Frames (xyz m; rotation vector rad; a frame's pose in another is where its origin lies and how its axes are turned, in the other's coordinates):
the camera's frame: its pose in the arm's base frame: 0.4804 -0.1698 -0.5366 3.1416 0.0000 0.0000
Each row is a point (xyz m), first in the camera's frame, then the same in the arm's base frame.
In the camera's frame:
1: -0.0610 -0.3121 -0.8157
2: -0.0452 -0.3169 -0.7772
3: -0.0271 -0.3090 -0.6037
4: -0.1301 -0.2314 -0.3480
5: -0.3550 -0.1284 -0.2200
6: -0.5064 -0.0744 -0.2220
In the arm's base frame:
1: 0.4194 0.1423 0.2791
2: 0.4352 0.1471 0.2406
3: 0.4533 0.1392 0.0671
4: 0.3503 0.0616 -0.1886
5: 0.1254 -0.0414 -0.3166
6: -0.0260 -0.0954 -0.3146

